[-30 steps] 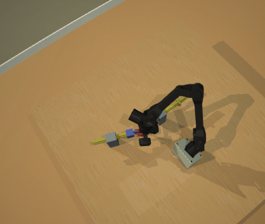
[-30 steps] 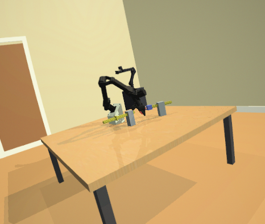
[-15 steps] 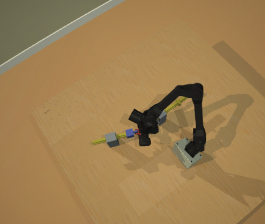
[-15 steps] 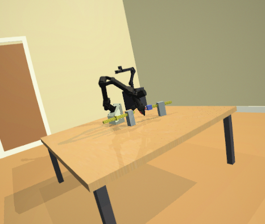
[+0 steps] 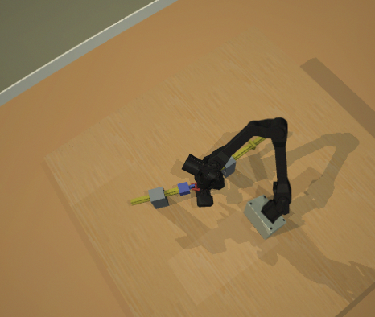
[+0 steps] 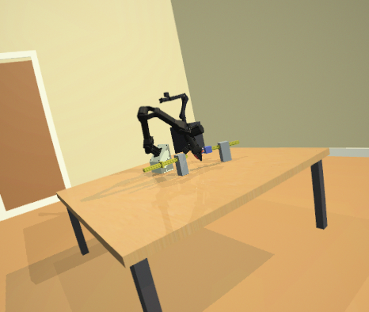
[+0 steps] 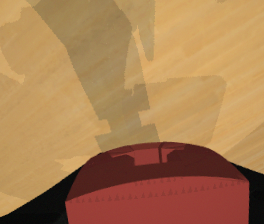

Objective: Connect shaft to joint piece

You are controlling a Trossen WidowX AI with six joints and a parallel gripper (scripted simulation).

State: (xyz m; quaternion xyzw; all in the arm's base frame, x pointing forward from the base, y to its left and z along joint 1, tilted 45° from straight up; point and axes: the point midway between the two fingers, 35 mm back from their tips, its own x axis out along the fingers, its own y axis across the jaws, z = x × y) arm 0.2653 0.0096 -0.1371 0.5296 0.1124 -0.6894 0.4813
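My gripper tip is now 40 mm below the red joint piece and 10 mm to the left of it.
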